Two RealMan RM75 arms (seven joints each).
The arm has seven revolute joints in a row. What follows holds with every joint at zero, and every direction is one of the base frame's. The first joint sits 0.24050 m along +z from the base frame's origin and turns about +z. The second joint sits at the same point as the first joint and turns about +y. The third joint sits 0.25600 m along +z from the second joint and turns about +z. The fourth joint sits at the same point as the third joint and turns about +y. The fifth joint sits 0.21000 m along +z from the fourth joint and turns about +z. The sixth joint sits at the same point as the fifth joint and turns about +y. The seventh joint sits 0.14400 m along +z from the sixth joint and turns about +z. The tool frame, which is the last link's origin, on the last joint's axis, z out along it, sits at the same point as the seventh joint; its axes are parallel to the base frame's.
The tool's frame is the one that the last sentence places.
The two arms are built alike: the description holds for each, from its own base.
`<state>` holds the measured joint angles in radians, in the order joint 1, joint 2, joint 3, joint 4, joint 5, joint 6, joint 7, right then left.
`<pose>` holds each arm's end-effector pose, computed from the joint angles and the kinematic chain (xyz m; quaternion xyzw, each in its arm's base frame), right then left.
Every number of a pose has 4 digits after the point. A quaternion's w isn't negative.
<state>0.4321 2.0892 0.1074 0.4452 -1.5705 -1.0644 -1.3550 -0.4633 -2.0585 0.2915 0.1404 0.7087 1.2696 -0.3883</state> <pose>0.2955 0.2884 -0.1038 -0.7852 -0.2034 -0.0989 0.5765 -0.3773 0.3289 0.1048 -0.4875 -0.2550 -0.3721 0.7476</pose>
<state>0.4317 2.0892 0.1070 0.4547 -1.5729 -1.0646 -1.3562 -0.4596 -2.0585 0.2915 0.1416 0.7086 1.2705 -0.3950</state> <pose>0.2933 0.2874 -0.1055 -0.7865 -0.2029 -0.0948 0.5755 -0.3784 0.3275 0.1052 -0.4861 -0.2566 -0.3734 0.7473</pose>
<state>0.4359 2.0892 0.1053 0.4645 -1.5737 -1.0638 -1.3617 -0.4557 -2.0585 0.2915 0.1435 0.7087 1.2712 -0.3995</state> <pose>0.2898 0.2877 -0.1074 -0.7874 -0.2055 -0.0908 0.5740 -0.3795 0.3261 0.1057 -0.4850 -0.2574 -0.3738 0.7475</pose>
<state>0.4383 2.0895 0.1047 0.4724 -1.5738 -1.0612 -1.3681 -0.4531 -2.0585 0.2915 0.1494 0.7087 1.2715 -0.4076</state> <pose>0.2875 0.2876 -0.1091 -0.7885 -0.2072 -0.0889 0.5722 -0.3800 0.3255 0.1073 -0.4835 -0.2572 -0.3757 0.7476</pose>
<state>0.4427 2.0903 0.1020 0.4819 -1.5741 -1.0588 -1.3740 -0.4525 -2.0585 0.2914 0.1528 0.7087 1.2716 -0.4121</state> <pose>0.2840 0.2875 -0.1114 -0.7899 -0.2098 -0.0851 0.5698 -0.3800 0.3254 0.1082 -0.4827 -0.2568 -0.3771 0.7475</pose>
